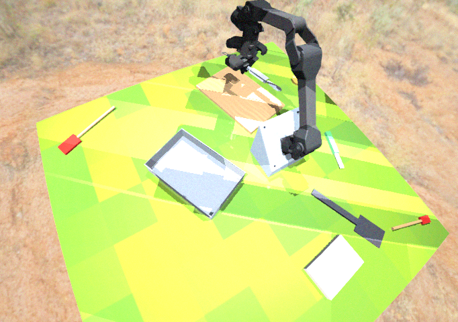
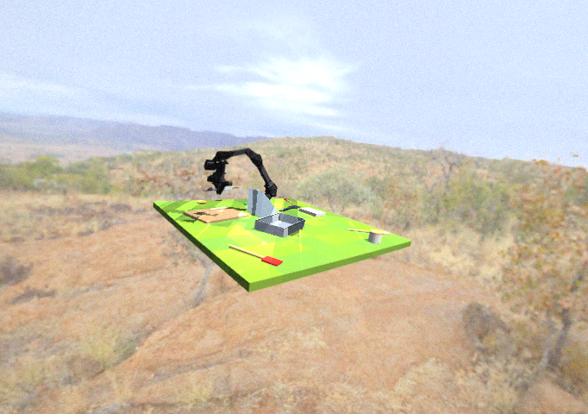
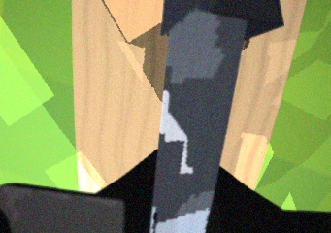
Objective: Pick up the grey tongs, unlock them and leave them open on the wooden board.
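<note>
The wooden board is 130 mm below my gripper tip. Also, from my gripper tip: yellow disc 340 mm behind, 10 mm to the left, 130 mm below; then grey roasting tin 340 mm ahead, 290 mm to the left, 110 mm below; then red spatula 700 mm ahead, 80 mm to the right, 130 mm below.
</note>
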